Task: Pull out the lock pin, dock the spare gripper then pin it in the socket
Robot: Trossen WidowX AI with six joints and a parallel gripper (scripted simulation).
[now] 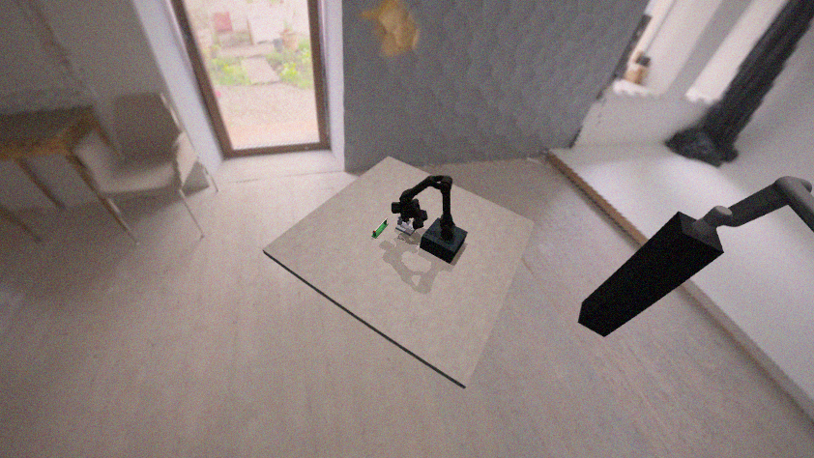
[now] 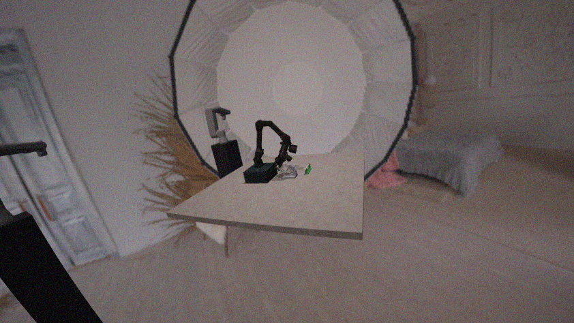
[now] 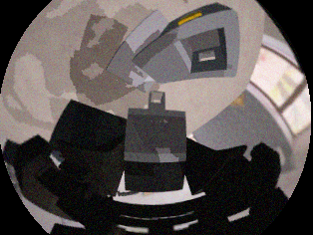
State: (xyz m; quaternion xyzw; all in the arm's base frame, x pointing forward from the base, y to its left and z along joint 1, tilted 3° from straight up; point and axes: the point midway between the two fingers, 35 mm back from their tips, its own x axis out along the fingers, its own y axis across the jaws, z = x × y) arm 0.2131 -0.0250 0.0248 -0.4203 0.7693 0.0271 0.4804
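My gripper tip is 19 cm short of the green strip, 17 cm to the right of it and 7 cm above it. The rest, counted from my gripper tip: spare gripper: 1 cm to the left, 1 cm ahead, 1 cm above; grey mount: 9 cm ahead, 5 cm to the left, 4 cm below.
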